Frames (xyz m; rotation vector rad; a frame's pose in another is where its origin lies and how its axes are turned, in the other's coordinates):
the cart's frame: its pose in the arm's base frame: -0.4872 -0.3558 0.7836 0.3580 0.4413 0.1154
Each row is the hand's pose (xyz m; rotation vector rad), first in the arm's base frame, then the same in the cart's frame.
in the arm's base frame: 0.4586 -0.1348 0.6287 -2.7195 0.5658 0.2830
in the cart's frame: 0.9527 0.1191 0.2135 -2.9305 0.6885 -0.4827
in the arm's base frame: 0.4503 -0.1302 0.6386 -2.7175 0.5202 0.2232
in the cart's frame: 0.9421 0.1272 0.2168 -2.9294 0.6270 -0.5380
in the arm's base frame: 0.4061 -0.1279 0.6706 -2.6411 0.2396 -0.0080
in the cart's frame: 0.8901 0.1424 0.2237 -2.8794 0.2563 -0.7244
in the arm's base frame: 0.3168 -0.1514 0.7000 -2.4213 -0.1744 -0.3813
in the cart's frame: 0.7938 0.1341 0.2168 -2.6679 -0.3189 -1.0122
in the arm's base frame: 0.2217 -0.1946 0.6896 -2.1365 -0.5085 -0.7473
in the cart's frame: 0.7045 0.0931 0.1801 -2.3449 -0.8042 -1.2876
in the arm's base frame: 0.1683 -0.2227 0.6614 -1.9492 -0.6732 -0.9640
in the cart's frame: 0.6624 0.0585 0.1418 -2.1160 -1.0491 -1.4492
